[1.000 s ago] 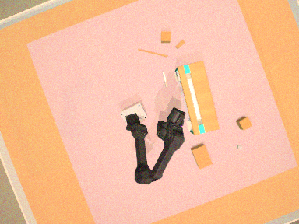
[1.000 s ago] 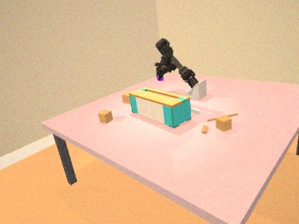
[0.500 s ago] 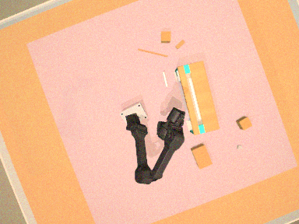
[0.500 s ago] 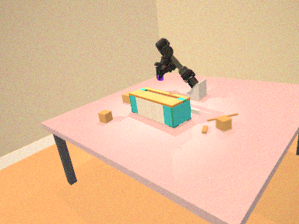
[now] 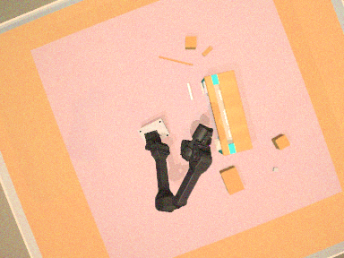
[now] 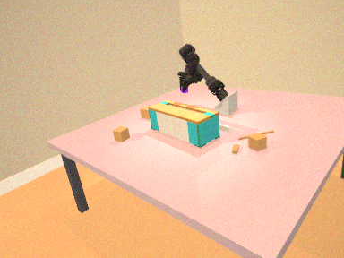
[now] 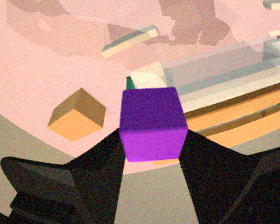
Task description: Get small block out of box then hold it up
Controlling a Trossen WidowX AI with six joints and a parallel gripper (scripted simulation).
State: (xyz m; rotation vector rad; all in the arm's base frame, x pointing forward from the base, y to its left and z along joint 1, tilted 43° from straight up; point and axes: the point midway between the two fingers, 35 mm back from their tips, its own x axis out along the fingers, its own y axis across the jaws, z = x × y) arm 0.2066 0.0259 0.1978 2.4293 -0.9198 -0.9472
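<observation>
Right now the purple block is 10 mm behind my gripper tip, 10 mm to the left of it and 10 mm above it. From my gripper tip the other things lie so: chip: 150 mm ahead, 460 mm to the left, 170 mm below; thin stick: 20 mm behind, 460 mm to the left, 170 mm below.
</observation>
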